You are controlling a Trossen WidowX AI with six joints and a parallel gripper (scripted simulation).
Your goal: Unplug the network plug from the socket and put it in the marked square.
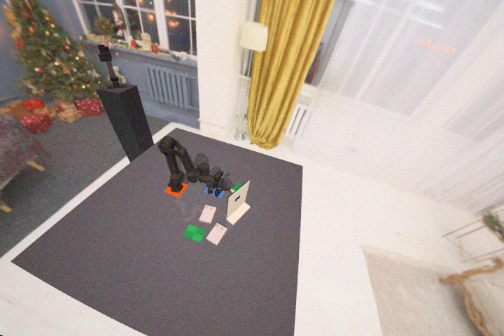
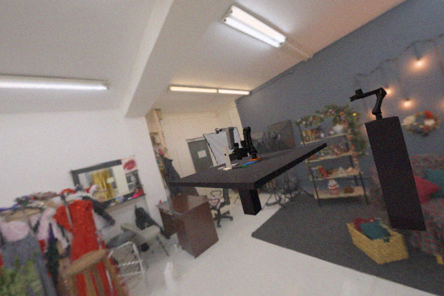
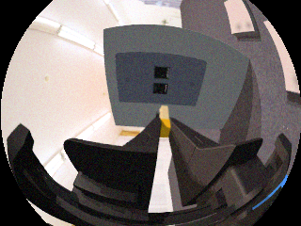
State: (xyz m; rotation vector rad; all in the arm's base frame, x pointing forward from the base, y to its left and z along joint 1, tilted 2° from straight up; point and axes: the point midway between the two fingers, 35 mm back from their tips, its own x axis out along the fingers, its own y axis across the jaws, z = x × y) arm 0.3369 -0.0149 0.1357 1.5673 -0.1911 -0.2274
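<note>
The marked square lies 12 cm behind my gripper tip, 10 cm to the left of it and 15 cm below it. Also, from my gripper tip: upright panel 6 cm ahead, 5 cm to the right, 5 cm below.
</note>
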